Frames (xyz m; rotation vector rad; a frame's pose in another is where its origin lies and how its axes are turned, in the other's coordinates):
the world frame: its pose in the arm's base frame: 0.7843 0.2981 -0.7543 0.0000 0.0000 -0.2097
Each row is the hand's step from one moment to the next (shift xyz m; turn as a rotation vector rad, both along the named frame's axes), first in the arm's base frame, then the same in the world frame.
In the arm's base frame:
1: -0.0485 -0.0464 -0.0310 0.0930 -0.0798 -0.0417
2: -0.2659 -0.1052 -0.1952 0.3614 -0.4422 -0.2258
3: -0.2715 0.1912 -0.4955 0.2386 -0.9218 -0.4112
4: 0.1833 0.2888 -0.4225 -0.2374 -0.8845 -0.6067
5: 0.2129 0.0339 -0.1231 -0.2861 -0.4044 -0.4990
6: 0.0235 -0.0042 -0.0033 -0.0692 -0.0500 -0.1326
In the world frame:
1: -0.0378 -0.0555 -0.0310 0.1076 -0.0587 -0.0417
2: -0.2382 -0.1582 -0.1952 0.4455 -0.3573 -0.2258
3: -0.3054 0.1305 -0.4955 0.4253 -0.8519 -0.4112
4: 0.1192 0.3206 -0.4225 -0.0481 -0.9145 -0.6067
5: 0.2012 0.0775 -0.1231 -0.1956 -0.4551 -0.4990
6: 0.0239 0.0008 -0.0033 -0.0573 -0.0633 -0.1326

